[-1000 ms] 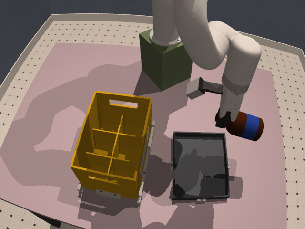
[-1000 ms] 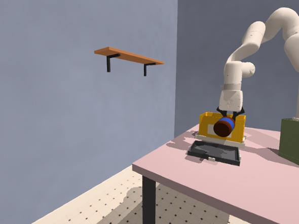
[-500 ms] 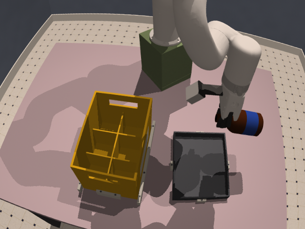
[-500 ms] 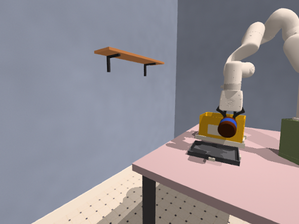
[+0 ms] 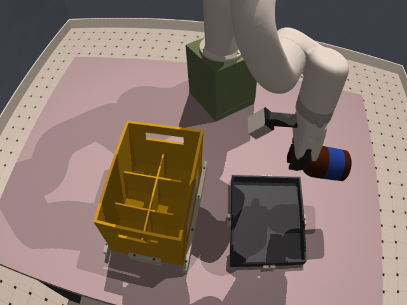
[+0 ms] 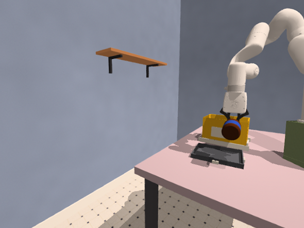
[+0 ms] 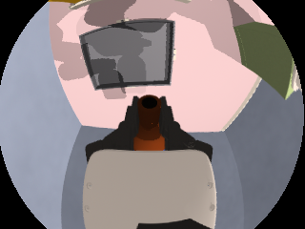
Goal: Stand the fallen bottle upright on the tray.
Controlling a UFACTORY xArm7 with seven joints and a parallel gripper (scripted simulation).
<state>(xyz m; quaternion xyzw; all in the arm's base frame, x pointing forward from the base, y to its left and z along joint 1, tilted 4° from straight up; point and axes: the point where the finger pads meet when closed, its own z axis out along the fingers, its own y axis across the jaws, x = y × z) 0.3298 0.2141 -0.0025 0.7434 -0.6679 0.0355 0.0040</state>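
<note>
The brown bottle is 1 cm behind my hand, 6 cm to the left of it and 1 cm below it. Also, from my hand: dark tray: 6 cm ahead, 2 cm to the right, 19 cm below; yellow crate: 9 cm ahead, 30 cm to the right, 12 cm below.
</note>
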